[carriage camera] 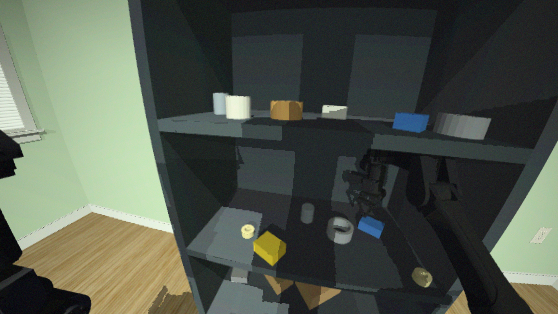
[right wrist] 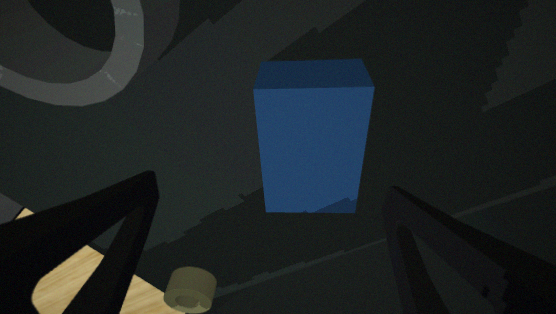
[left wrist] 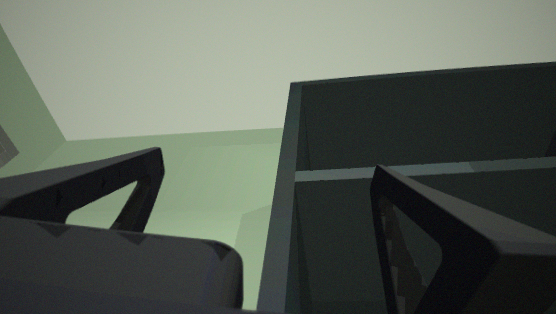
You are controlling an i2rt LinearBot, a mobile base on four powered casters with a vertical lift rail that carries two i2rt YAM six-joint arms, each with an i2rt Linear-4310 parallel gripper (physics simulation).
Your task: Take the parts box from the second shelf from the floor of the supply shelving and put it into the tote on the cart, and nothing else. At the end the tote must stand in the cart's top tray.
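Places are measured from the left arm's base along level axes (x ahead, y left, z up), in millimetres.
Where they show: left gripper, fingertip midpoint: [left wrist: 267, 168]; right gripper, fingertip midpoint: [carriage camera: 368, 212] [right wrist: 272, 190].
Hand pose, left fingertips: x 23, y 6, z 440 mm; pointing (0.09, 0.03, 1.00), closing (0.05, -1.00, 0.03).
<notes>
After its pixels a point has its place.
A blue box [carriage camera: 371, 227] @(x 463, y -712, z -60 mm) [right wrist: 315, 145] @(x 498, y -720, z -56 mm), the box under my right gripper, lies on the second shelf [carriage camera: 300, 260] @(x 327, y -411, z -96 mm), right of a grey ring. My right gripper [carriage camera: 364, 204] @(x 491, y -698, z -5 mm) [right wrist: 272, 190] @(x 491, y -698, z -5 mm) is open just above it. In the right wrist view the box shows between and beyond the fingertips, nearer the right one, and no contact shows. My left gripper [left wrist: 267, 168] @(x 23, y 6, z 440 mm) is open and empty, outside the shelving at its left side, with the wall, ceiling and shelving's upper part beyond it. The tote and the cart do not show in these views.
The second shelf also holds a yellow box [carriage camera: 270, 248] @(x 331, y -308, z -51 mm), a small yellow ring [carriage camera: 247, 231] @(x 419, y -209, z -71 mm), a grey cylinder [carriage camera: 307, 213] @(x 514, y -449, z -41 mm), the grey ring [carriage camera: 340, 237] @(x 409, y -566, z -64 mm) [right wrist: 127, 50] @(x 470, y -621, z -48 mm) and a tan roll [carriage camera: 422, 277] @(x 256, y -786, z -71 mm) [right wrist: 190, 287] @(x 287, y -783, z -73 mm). The shelf above [carriage camera: 220, 128] @(x 306, y -185, z 347 mm) holds several items. Brown boxes [carriage camera: 312, 296] @(x 409, y -508, z -453 mm) stand below.
</notes>
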